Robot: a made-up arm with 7 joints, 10 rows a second.
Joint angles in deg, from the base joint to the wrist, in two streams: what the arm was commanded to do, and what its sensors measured. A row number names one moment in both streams.
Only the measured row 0 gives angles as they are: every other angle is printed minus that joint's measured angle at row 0.
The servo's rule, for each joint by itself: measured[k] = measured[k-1] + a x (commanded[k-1-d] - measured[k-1]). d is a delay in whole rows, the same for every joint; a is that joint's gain. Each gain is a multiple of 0.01, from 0.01 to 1. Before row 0 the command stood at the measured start. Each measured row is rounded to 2 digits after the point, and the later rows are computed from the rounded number. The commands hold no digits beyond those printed.
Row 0, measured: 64.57 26.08 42.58 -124.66 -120.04 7.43 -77.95
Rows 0 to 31, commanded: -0.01 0.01 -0.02 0.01 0.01 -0.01 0.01; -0.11 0.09 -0.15 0.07 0.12 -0.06 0.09; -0.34 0.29 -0.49 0.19 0.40 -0.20 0.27; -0.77 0.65 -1.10 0.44 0.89 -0.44 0.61; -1.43 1.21 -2.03 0.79 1.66 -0.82 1.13; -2.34 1.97 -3.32 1.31 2.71 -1.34 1.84; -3.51 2.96 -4.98 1.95 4.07 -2.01 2.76; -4.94 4.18 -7.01 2.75 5.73 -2.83 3.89; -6.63 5.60 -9.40 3.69 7.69 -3.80 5.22; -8.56 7.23 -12.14 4.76 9.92 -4.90 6.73; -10.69 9.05 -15.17 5.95 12.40 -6.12 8.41; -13.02 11.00 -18.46 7.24 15.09 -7.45 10.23; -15.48 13.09 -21.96 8.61 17.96 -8.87 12.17; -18.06 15.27 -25.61 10.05 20.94 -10.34 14.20; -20.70 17.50 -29.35 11.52 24.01 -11.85 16.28; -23.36 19.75 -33.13 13.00 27.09 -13.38 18.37; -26.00 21.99 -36.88 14.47 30.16 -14.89 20.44; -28.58 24.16 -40.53 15.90 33.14 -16.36 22.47; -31.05 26.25 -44.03 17.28 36.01 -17.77 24.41; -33.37 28.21 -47.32 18.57 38.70 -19.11 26.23; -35.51 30.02 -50.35 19.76 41.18 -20.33 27.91; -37.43 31.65 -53.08 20.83 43.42 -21.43 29.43; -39.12 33.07 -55.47 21.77 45.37 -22.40 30.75; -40.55 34.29 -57.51 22.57 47.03 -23.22 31.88; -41.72 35.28 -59.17 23.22 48.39 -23.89 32.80; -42.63 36.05 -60.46 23.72 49.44 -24.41 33.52; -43.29 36.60 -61.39 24.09 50.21 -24.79 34.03; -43.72 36.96 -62.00 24.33 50.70 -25.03 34.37; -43.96 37.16 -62.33 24.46 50.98 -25.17 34.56; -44.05 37.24 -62.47 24.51 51.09 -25.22 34.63; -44.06 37.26 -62.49 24.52 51.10 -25.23 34.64; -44.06 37.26 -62.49 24.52 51.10 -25.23 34.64
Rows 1 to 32, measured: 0.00 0.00 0.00 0.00 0.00 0.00 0.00; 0.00 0.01 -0.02 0.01 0.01 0.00 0.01; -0.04 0.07 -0.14 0.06 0.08 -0.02 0.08; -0.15 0.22 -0.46 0.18 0.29 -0.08 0.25; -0.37 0.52 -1.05 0.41 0.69 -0.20 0.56; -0.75 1.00 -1.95 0.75 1.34 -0.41 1.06; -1.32 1.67 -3.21 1.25 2.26 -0.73 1.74; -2.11 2.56 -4.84 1.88 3.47 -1.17 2.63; -3.13 3.68 -6.84 2.66 4.98 -1.73 3.73; -4.39 5.00 -9.20 3.59 6.80 -2.43 5.03; -5.89 6.54 -11.90 4.64 8.89 -3.27 6.51; -7.62 8.27 -14.91 5.82 11.24 -4.24 8.16; -9.56 10.15 -18.18 7.10 13.82 -5.33 9.96; -11.69 12.18 -21.66 8.46 16.59 -6.53 11.88; -13.98 14.31 -25.29 9.89 19.50 -7.83 13.90; -16.40 16.51 -29.03 11.36 22.52 -9.20 15.97; -18.91 18.75 -32.80 12.84 25.58 -10.62 18.06; -21.46 20.99 -36.55 14.31 28.65 -12.07 20.13; -24.02 23.18 -40.21 15.74 31.66 -13.53 22.17; -26.55 25.30 -43.72 17.13 34.57 -14.97 24.12; -29.01 27.31 -47.03 18.43 37.34 -16.38 25.96; -31.35 29.18 -50.08 19.63 39.91 -17.72 27.66; -33.54 30.88 -52.84 20.71 42.26 -18.98 29.20; -35.55 32.39 -55.26 21.66 44.34 -20.14 30.55; -37.35 33.70 -57.33 22.48 46.14 -21.19 31.71; -38.92 34.79 -59.02 23.15 47.65 -22.11 32.66; -40.26 35.66 -60.34 23.66 48.85 -22.89 33.41; -41.35 36.31 -61.31 24.05 49.76 -23.54 33.95; -42.20 36.76 -61.94 24.30 50.39 -24.05 34.32; -42.83 37.04 -62.30 24.44 50.79 -24.43 34.53; -43.27 37.18 -62.46 24.50 50.99 -24.70 34.62; -43.55 37.24 -62.49 24.52 51.06 -24.88 34.64
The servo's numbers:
d 1
a 0.36 0.69 0.92 0.90 0.67 0.34 0.87

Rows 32 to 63, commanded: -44.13 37.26 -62.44 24.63 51.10 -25.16 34.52; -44.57 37.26 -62.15 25.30 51.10 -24.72 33.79; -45.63 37.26 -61.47 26.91 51.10 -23.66 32.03; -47.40 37.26 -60.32 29.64 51.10 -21.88 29.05; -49.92 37.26 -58.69 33.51 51.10 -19.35 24.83; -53.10 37.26 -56.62 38.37 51.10 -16.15 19.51; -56.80 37.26 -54.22 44.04 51.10 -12.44 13.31; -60.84 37.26 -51.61 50.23 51.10 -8.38 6.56; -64.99 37.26 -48.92 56.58 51.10 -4.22 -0.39; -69.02 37.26 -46.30 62.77 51.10 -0.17 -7.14; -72.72 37.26 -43.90 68.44 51.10 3.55 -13.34; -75.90 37.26 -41.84 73.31 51.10 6.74 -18.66; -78.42 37.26 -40.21 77.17 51.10 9.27 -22.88; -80.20 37.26 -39.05 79.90 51.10 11.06 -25.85; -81.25 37.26 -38.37 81.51 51.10 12.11 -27.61; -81.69 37.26 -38.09 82.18 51.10 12.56 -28.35; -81.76 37.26 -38.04 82.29 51.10 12.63 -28.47; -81.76 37.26 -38.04 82.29 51.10 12.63 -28.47; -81.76 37.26 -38.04 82.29 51.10 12.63 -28.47; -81.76 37.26 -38.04 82.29 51.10 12.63 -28.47; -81.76 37.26 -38.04 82.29 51.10 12.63 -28.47; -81.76 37.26 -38.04 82.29 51.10 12.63 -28.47; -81.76 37.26 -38.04 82.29 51.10 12.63 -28.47; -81.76 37.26 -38.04 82.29 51.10 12.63 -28.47; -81.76 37.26 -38.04 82.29 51.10 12.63 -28.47; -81.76 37.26 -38.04 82.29 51.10 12.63 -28.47; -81.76 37.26 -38.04 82.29 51.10 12.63 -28.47; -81.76 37.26 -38.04 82.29 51.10 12.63 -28.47; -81.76 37.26 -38.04 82.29 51.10 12.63 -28.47; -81.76 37.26 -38.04 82.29 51.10 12.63 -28.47; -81.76 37.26 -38.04 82.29 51.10 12.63 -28.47; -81.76 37.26 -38.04 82.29 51.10 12.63 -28.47
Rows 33 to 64, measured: -43.73 37.25 -62.49 24.52 51.09 -25.00 34.64; -43.87 37.26 -62.44 24.62 51.10 -25.05 34.54; -44.12 37.26 -62.17 25.23 51.10 -24.94 33.89; -44.66 37.26 -61.53 26.74 51.10 -24.50 32.27; -45.65 37.26 -60.42 29.35 51.10 -23.61 29.47; -47.19 37.26 -58.83 33.09 51.10 -22.16 25.43; -49.32 37.26 -56.80 37.84 51.10 -20.12 20.28; -52.01 37.26 -54.43 43.42 51.10 -17.51 14.22; -55.19 37.26 -51.84 49.55 51.10 -14.41 7.56; -58.72 37.26 -49.15 55.88 51.10 -10.95 0.64; -62.43 37.26 -46.53 62.08 51.10 -7.28 -6.13; -66.13 37.26 -44.11 67.80 51.10 -3.60 -12.40; -69.65 37.26 -42.02 72.76 51.10 -0.08 -17.85; -72.81 37.26 -40.35 76.73 51.10 3.10 -22.23; -75.47 37.26 -39.15 79.58 51.10 5.81 -25.38; -77.55 37.26 -38.43 81.32 51.10 7.95 -27.32; -79.04 37.26 -38.12 82.09 51.10 9.52 -28.22; -80.02 37.26 -38.05 82.27 51.10 10.58 -28.44; -80.65 37.26 -38.04 82.29 51.10 11.28 -28.47; -81.05 37.26 -38.04 82.29 51.10 11.74 -28.47; -81.31 37.26 -38.04 82.29 51.10 12.04 -28.47; -81.47 37.26 -38.04 82.29 51.10 12.24 -28.47; -81.57 37.26 -38.04 82.29 51.10 12.37 -28.47; -81.64 37.26 -38.04 82.29 51.10 12.46 -28.47; -81.68 37.26 -38.04 82.29 51.10 12.52 -28.47; -81.71 37.26 -38.04 82.29 51.10 12.56 -28.47; -81.73 37.26 -38.04 82.29 51.10 12.58 -28.47; -81.74 37.26 -38.04 82.29 51.10 12.60 -28.47; -81.75 37.26 -38.04 82.29 51.10 12.61 -28.47; -81.75 37.26 -38.04 82.29 51.10 12.62 -28.47; -81.75 37.26 -38.04 82.29 51.10 12.62 -28.47; -81.75 37.26 -38.04 82.29 51.10 12.62 -28.47
